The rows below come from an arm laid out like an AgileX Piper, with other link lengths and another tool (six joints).
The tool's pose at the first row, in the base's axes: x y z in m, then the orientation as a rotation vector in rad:
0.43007, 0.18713, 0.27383, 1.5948, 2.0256, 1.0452
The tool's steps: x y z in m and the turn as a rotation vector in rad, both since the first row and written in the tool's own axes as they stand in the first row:
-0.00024, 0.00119, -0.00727, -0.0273, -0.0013, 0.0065
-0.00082, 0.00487, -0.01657, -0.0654, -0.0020, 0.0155
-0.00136, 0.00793, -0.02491, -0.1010, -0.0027, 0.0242
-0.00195, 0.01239, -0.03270, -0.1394, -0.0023, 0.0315
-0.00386, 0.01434, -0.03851, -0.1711, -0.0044, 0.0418
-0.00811, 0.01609, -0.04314, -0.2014, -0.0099, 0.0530
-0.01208, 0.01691, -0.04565, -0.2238, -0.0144, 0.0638
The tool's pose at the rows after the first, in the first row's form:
0.42605, 0.18463, 0.27948, 1.5890, 1.9981, 1.0693
0.42245, 0.18137, 0.28824, 1.5802, 1.9601, 1.1034
0.41907, 0.17840, 0.29592, 1.5719, 1.9242, 1.1347
0.41701, 0.17570, 0.30425, 1.5599, 1.8873, 1.1682
0.41499, 0.17217, 0.30922, 1.5550, 1.8524, 1.1944
0.41433, 0.16682, 0.31288, 1.5524, 1.8161, 1.2160
0.41438, 0.16233, 0.31451, 1.5530, 1.7873, 1.2321

